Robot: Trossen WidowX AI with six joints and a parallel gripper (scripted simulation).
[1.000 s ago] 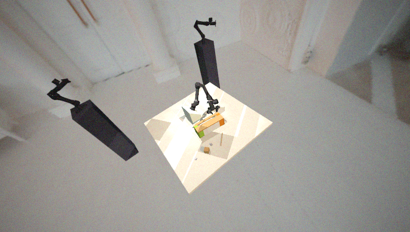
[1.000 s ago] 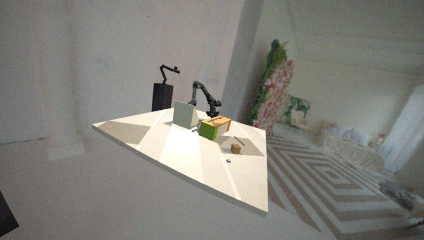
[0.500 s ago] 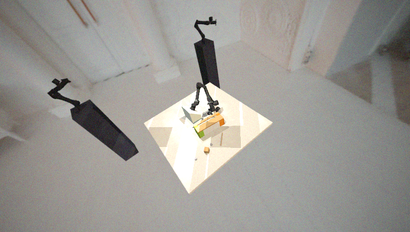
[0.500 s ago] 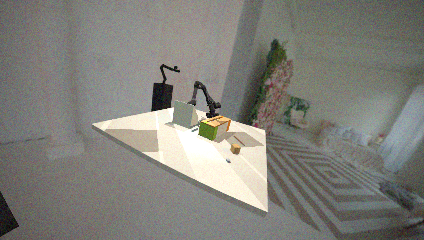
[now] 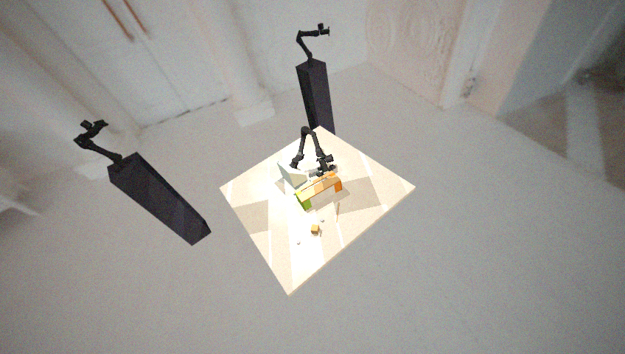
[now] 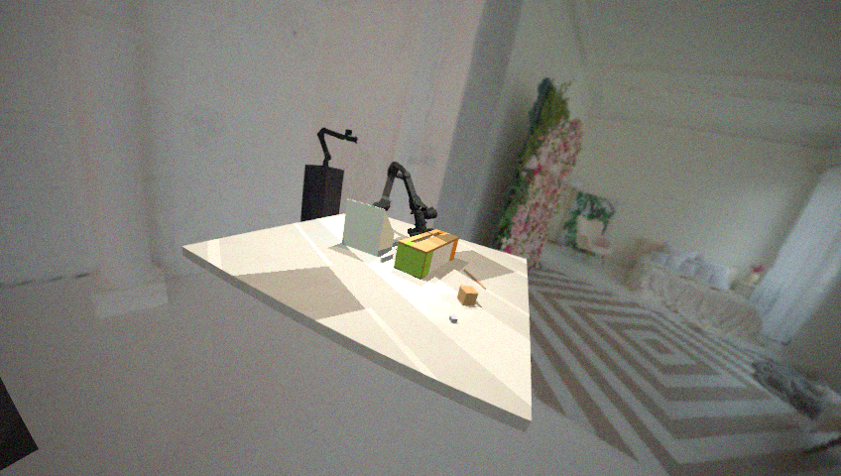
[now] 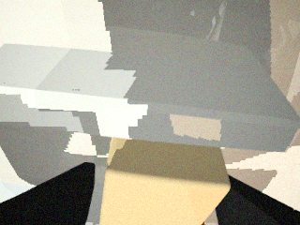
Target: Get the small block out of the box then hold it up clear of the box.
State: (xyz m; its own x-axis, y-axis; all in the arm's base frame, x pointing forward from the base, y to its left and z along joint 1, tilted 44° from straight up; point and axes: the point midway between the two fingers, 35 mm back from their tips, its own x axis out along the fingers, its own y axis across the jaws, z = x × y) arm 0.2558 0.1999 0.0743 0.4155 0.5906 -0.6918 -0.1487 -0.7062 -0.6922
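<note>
Right now my gripper tip is 170 mm to the left of the box, 50 mm below it and 40 mm short of it. From my gripper tip the other things lie so: tan block: 10 mm behind, 10 mm above; thin orange stick: 320 mm ahead, 190 mm to the right, 10 mm below; brown cube: 430 mm to the right, 330 mm ahead, 20 mm above.
</note>
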